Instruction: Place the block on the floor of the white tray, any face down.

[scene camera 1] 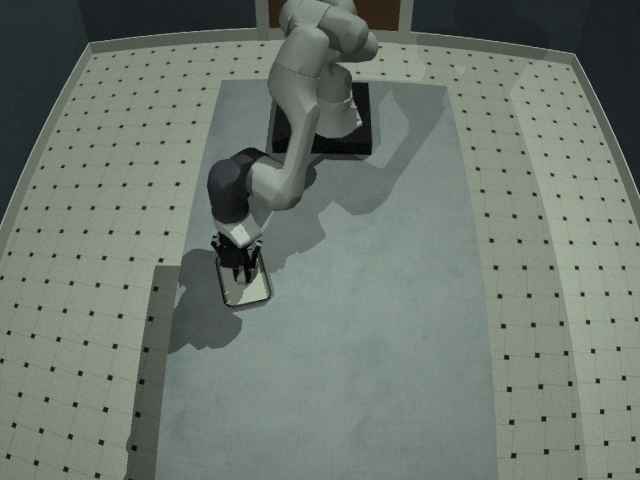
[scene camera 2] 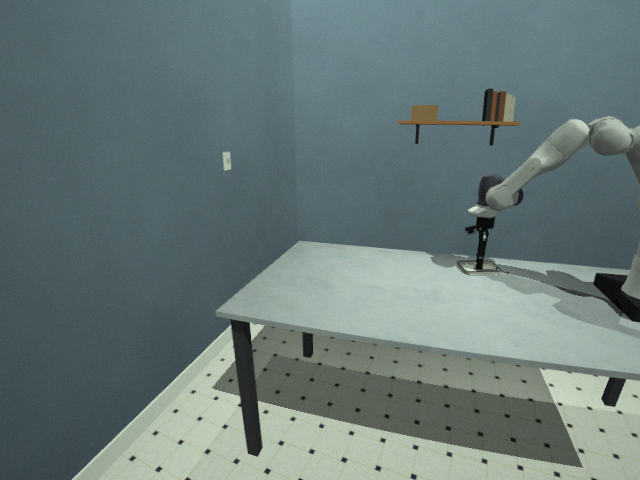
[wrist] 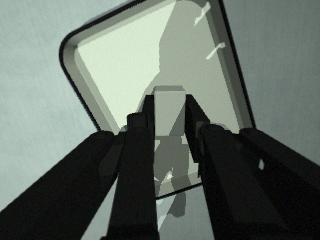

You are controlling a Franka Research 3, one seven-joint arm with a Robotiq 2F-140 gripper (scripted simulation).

Scene:
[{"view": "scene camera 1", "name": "white tray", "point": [258, 289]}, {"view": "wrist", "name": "gripper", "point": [168, 109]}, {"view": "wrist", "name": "white tray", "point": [112, 63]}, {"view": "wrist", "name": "block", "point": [169, 101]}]

